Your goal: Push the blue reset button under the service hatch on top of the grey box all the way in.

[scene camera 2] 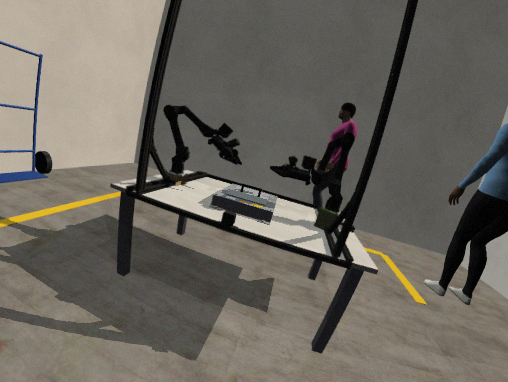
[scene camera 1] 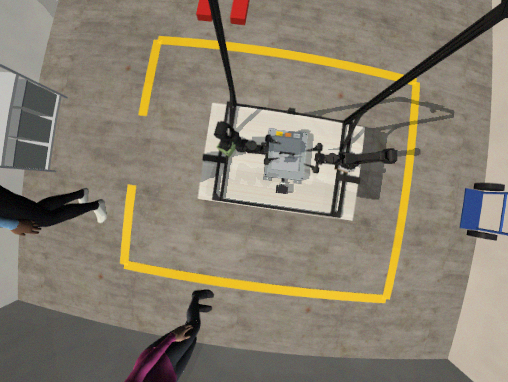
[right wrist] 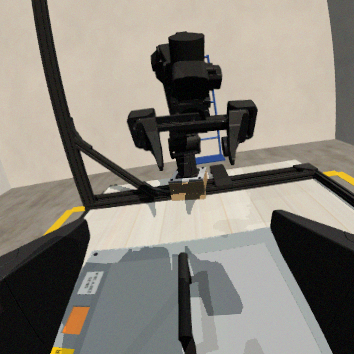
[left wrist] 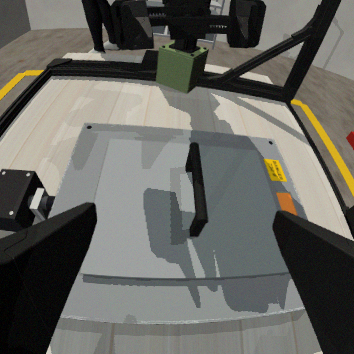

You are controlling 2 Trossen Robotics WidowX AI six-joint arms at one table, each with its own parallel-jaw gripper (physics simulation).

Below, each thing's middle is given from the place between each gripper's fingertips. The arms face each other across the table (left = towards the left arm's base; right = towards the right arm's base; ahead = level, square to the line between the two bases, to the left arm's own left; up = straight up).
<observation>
I see the service hatch (scene camera 1: 288,151) 3 cm behind my left hand, 11 cm to the right of it and 12 cm below it.
Right now my right hand is 150 mm above the service hatch, 60 mm to the right of it and 20 mm past it.
</observation>
